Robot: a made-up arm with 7 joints.
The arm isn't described. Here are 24 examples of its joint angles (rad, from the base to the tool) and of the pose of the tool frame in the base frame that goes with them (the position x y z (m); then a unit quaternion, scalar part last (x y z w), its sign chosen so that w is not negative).
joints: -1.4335 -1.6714 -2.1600 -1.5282 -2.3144 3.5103 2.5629
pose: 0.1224 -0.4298 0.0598 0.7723 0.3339 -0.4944 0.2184
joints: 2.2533 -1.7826 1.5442 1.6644 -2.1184 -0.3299 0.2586
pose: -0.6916 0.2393 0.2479 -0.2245 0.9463 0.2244 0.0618
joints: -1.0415 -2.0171 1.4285 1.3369 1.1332 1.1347 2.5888
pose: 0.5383 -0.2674 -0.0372 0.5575 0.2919 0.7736 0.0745
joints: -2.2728 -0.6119 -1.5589 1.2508 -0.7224 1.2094 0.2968
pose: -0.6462 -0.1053 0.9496 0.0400 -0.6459 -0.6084 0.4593
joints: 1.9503 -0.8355 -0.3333 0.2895 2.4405 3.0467 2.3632
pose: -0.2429 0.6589 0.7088 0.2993 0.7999 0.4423 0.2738
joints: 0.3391 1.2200 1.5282 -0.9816 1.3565 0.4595 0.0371
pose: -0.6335 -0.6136 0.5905 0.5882 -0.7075 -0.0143 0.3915
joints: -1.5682 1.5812 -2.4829 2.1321 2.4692 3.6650 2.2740
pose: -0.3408 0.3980 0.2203 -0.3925 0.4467 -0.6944 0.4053
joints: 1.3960 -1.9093 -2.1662 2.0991 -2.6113 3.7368 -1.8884
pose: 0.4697 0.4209 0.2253 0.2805 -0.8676 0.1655 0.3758
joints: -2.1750 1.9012 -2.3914 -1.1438 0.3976 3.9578 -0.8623
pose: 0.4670 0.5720 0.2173 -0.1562 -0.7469 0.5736 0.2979
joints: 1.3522 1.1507 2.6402 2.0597 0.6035 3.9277 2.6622
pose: -0.1093 -0.3912 0.2758 -0.1440 -0.2794 0.9479 0.0512
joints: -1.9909 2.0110 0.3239 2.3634 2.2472 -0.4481 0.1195
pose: 0.2802 0.2195 0.4374 -0.8309 0.1381 -0.4878 0.2295
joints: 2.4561 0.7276 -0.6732 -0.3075 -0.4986 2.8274 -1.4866
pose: 0.4561 -0.3876 0.8253 0.1579 -0.7723 0.5296 0.3132
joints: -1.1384 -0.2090 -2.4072 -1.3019 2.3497 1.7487 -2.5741
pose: 0.2225 -0.3276 1.0052 0.0659 0.6090 -0.1662 0.7727
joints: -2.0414 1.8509 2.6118 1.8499 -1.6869 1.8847 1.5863
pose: 0.1690 0.3856 -0.2107 0.8115 0.5000 -0.1907 0.2347
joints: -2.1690 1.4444 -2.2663 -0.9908 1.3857 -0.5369 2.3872
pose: 0.5174 0.6274 0.6769 -0.5924 0.0162 0.7499 0.2940
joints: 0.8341 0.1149 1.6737 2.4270 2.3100 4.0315 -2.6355
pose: -0.2286 -0.0911 0.6327 0.3394 0.4471 0.3911 0.7294
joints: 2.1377 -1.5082 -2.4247 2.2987 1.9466 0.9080 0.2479
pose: 0.1266 0.3166 0.5167 -0.5808 0.2890 -0.6065 0.4596
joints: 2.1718 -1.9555 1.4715 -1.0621 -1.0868 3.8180 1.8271
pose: -0.0602 0.6521 0.0897 0.2808 -0.0559 -0.1171 0.9509
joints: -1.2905 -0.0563 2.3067 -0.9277 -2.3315 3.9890 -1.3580
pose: -0.2691 -0.2405 0.9341 -0.7078 -0.1208 -0.1523 0.6791
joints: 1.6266 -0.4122 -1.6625 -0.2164 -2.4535 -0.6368 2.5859
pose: -0.1214 0.4593 1.1270 0.7507 0.4130 -0.4552 0.2424
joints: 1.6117 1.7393 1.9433 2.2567 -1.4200 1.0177 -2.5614
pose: -0.2505 -0.3480 0.0068 -0.2548 -0.5055 -0.0980 0.8185
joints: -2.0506 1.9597 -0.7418 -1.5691 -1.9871 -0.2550 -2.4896
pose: 0.3592 0.1645 -0.0793 -0.4537 -0.6409 0.3984 0.4740
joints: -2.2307 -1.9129 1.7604 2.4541 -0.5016 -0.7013 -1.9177
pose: 0.0298 -0.3080 0.2432 -0.1722 -0.8573 -0.2708 0.4026
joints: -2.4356 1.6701 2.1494 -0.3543 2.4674 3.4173 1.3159
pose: 0.4844 0.6459 0.1471 0.2397 0.6404 -0.3464 0.6422
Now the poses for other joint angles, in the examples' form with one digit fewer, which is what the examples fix.
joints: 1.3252 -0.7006 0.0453 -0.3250 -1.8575 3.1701 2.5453
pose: 0.080 0.365 1.002 -0.089 -0.737 -0.228 0.630
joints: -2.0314 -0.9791 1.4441 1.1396 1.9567 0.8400 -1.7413
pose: 0.086 -0.648 0.665 -0.223 0.274 -0.916 0.190
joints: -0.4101 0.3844 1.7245 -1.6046 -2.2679 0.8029 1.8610
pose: -0.443 -0.332 0.739 0.413 0.654 -0.317 0.548
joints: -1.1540 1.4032 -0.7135 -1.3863 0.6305 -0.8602 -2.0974
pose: -0.147 0.755 0.206 0.024 -0.173 -0.413 0.894
